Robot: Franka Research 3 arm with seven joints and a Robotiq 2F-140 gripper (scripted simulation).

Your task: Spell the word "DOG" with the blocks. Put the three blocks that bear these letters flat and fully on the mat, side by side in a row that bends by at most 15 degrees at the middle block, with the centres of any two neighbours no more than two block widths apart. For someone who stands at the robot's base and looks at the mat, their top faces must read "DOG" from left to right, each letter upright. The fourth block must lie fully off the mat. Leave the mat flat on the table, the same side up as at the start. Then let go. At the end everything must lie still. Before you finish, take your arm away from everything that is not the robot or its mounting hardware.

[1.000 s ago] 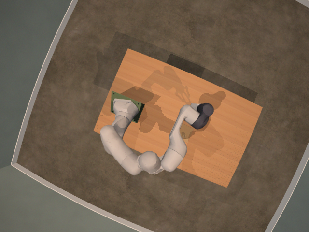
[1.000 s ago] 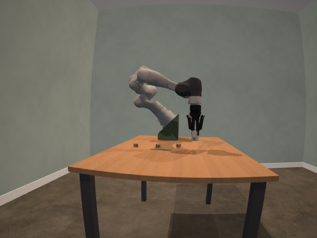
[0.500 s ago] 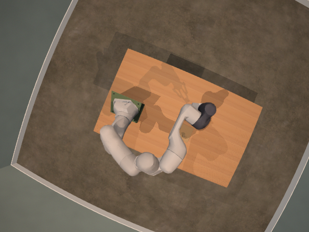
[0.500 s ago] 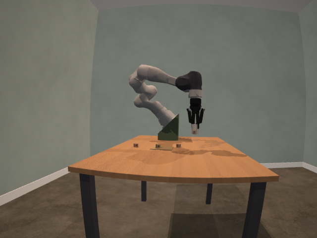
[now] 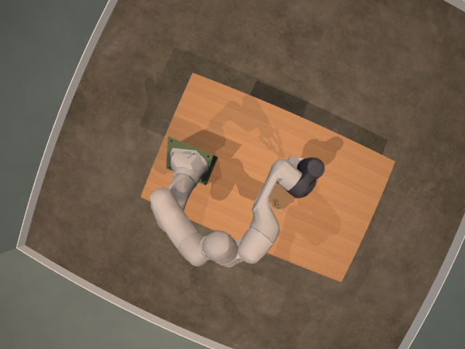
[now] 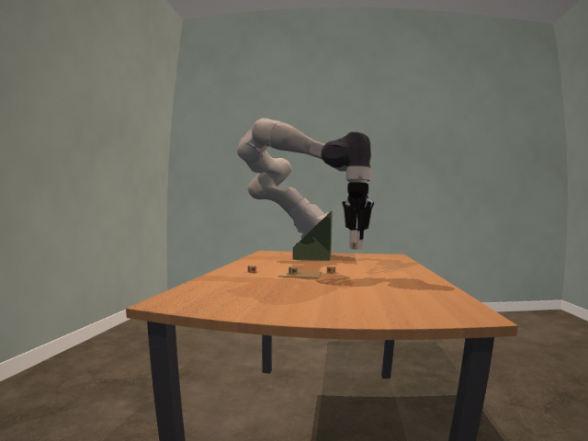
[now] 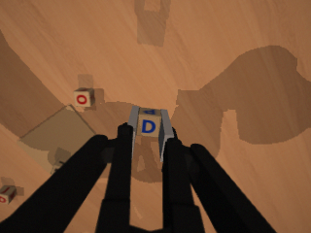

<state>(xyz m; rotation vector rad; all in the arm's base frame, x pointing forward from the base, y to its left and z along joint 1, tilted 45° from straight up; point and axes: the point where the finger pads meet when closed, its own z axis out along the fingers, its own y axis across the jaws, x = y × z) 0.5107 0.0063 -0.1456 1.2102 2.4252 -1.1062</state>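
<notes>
My gripper is now 19 cm to the left of the mat, 13 cm above it and 3 cm past it. The rest, counted from my hand: G block: 22 cm to the right, 12 cm below, 1 cm behind.
</notes>
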